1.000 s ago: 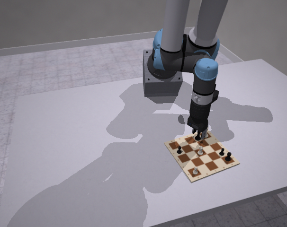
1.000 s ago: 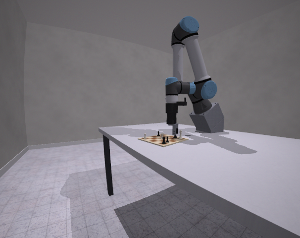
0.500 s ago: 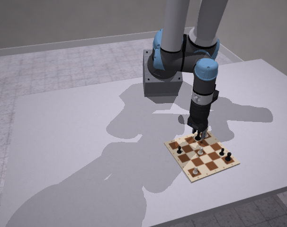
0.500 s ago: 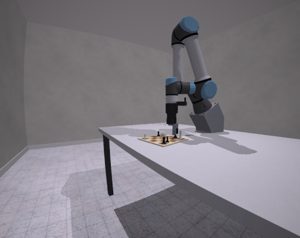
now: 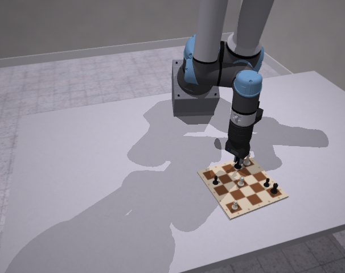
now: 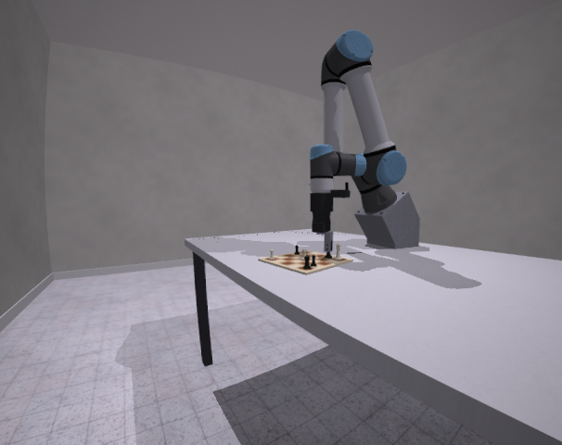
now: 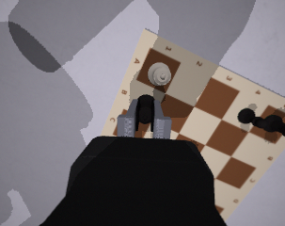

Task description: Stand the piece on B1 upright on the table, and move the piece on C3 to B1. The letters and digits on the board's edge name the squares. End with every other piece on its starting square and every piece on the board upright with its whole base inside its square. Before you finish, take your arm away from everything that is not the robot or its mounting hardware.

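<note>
Right now my hand is 40 mm to the right of the tall white piece and 10 mm above it. The rest, counted from my hand: white pawn 150 mm ahead, 110 mm to the right, 30 mm below; chessboard 70 mm ahead, 40 mm below, 30 mm to the right.
</note>
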